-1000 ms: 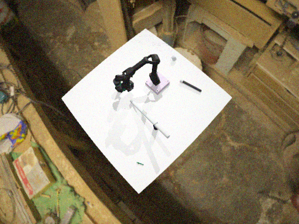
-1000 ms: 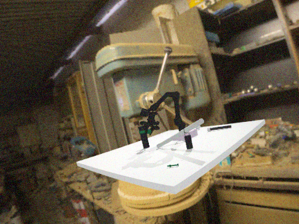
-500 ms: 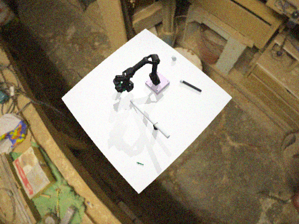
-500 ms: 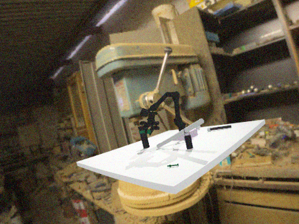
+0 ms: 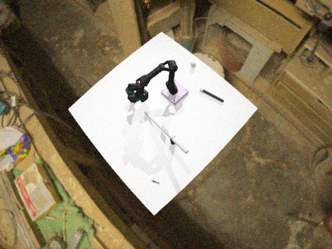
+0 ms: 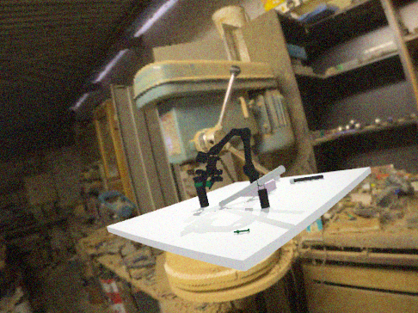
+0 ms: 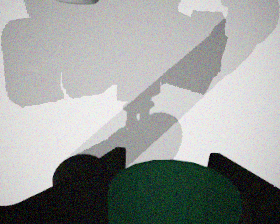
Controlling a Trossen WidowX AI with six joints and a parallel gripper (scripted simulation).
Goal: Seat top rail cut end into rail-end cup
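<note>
Now: gripper tip 10 mm past the green rail-end cup, 30 mm to the left of it and 30 mm below it. The rest, counted from my gripper tip: green brace band 10 mm behind, 60 mm to the right, 30 mm above; smaller black post 70 mm behind, 430 mm to the left, 20 mm below; small green bolt 240 mm ahead, 630 mm to the left, 120 mm below.
</note>
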